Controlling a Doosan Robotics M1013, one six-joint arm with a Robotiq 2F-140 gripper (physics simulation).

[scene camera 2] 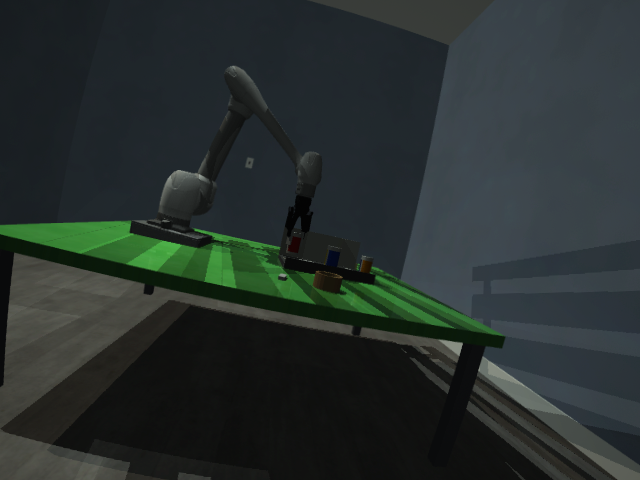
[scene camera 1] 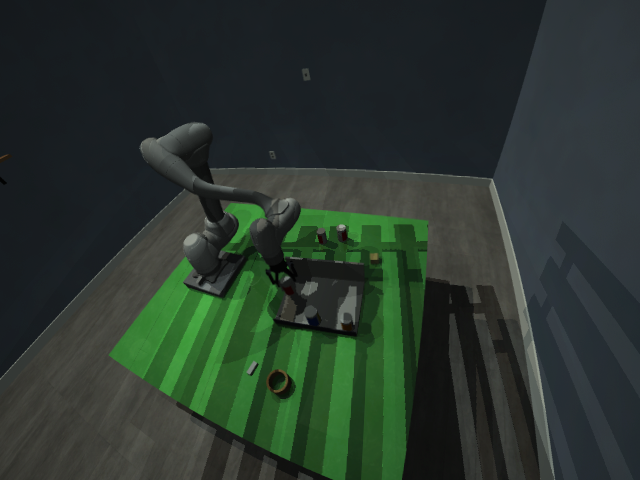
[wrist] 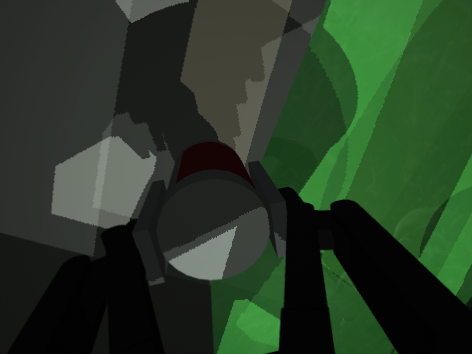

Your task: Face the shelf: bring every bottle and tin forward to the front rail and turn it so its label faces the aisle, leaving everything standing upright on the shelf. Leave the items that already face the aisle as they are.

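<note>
The shelf is a low grey tray with a back wall and a dark front rail. My gripper is shut on a tin with a red label, upright at the shelf's left side, behind the rail. Its red label shows toward scene camera 2. Whether its base touches the shelf floor I cannot tell. A blue-labelled tin and an orange-labelled tin stand upright at the front rail, their coloured labels toward scene camera 2.
Two red-and-grey tins stand on the green table behind the shelf. A small tan cube lies near its back right corner. A brown ring and a small white block lie in front of it.
</note>
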